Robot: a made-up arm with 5 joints.
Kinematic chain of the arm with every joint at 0, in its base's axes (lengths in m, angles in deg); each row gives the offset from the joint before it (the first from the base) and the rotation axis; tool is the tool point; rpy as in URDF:
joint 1: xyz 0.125 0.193 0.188 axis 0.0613 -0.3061 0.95
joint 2: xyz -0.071 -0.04 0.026 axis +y
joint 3: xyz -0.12 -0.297 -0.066 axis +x
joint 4: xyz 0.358 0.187 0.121 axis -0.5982 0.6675 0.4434
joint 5: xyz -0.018 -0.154 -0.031 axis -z
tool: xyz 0.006 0.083 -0.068 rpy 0 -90 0
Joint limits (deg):
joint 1: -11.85..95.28
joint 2: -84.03..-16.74
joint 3: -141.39..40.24
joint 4: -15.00..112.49
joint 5: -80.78..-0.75
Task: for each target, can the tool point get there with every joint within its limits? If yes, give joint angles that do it. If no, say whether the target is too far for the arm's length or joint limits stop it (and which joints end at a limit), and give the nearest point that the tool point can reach.
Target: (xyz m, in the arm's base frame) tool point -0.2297 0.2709 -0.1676
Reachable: no: joint limits stop it (at a limit: joint 1, joint 2, joint 5) | nearest point 0.2021 -0.0594 0.1255 | short by 0.618 m
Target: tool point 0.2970 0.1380 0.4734
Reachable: yes | joints 75.87 -38.97 -17.75 96.89 -11.01
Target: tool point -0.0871 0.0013 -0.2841
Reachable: no: joint limits stop it (at a limit: joint 1, joint 2, joint 3) | nearest point 0.2133 -0.0980 0.0830 | short by 0.485 m
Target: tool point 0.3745 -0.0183 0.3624
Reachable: yes | joints 54.02 -35.72 13.69 30.44 -72.24
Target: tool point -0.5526 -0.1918 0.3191
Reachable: no: joint limits stop it (at a limit: joint 1, joint 2, joint 5) | nearest point -0.1241 -0.1602 0.5050 | short by 0.468 m
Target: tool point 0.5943 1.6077 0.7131
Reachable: no: too far | nearest point 0.3320 0.5522 0.3579 | short by 1.144 m
